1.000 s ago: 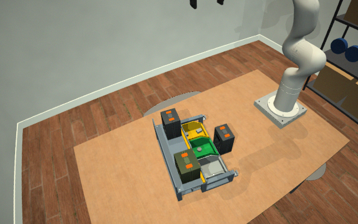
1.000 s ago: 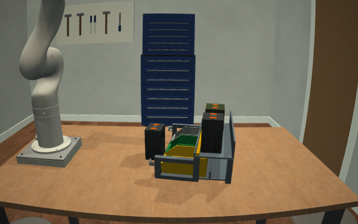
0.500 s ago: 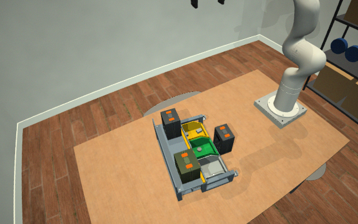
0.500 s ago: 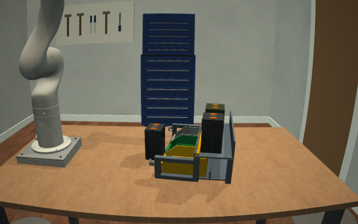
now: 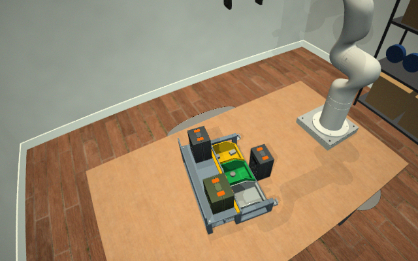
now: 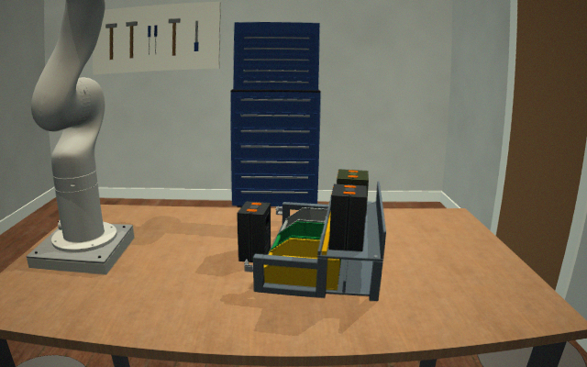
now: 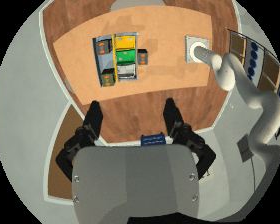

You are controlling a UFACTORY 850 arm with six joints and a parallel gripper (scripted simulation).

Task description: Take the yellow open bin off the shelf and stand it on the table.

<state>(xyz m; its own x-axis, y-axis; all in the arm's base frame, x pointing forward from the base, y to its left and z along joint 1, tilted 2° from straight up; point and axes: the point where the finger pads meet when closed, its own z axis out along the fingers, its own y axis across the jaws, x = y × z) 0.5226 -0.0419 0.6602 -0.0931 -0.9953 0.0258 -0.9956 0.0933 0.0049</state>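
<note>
My gripper is now 66 cm above the yellow bin, 8 cm short of it and 1 cm to the left of it. Also, from my hand: grey bin: 66 cm below, 21 cm to the left, 10 cm ahead; then olive box: 55 cm below, 20 cm to the left, 20 cm ahead; then green bin: 66 cm below, 10 cm to the left, 9 cm ahead.
</note>
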